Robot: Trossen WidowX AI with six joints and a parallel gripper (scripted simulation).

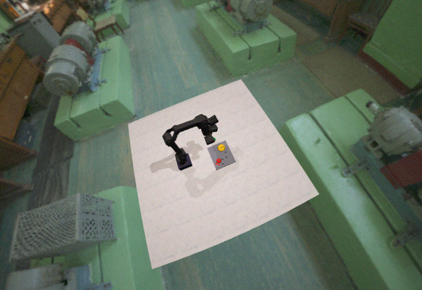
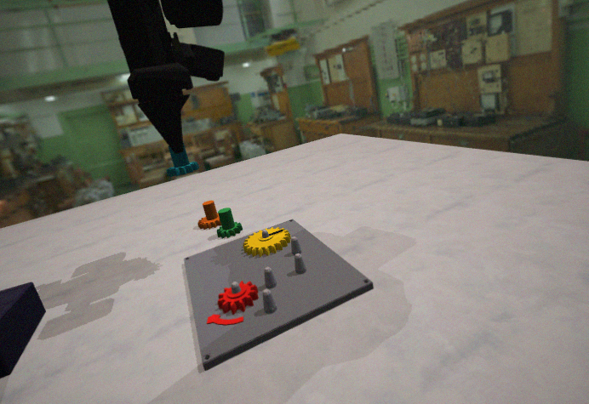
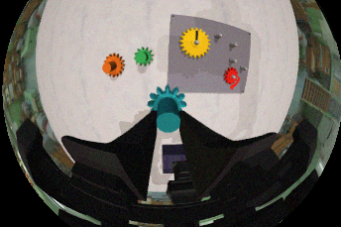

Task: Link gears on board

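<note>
Now: the red gear 16 cm to the right of my gripper tip and 14 cm below it. Also, from my gripper tip: yellow gear 7 cm ahead, 7 cm to the right, 14 cm below; then green gear 5 cm ahead, 4 cm to the left, 14 cm below; then teal gear 1 cm below.
</note>
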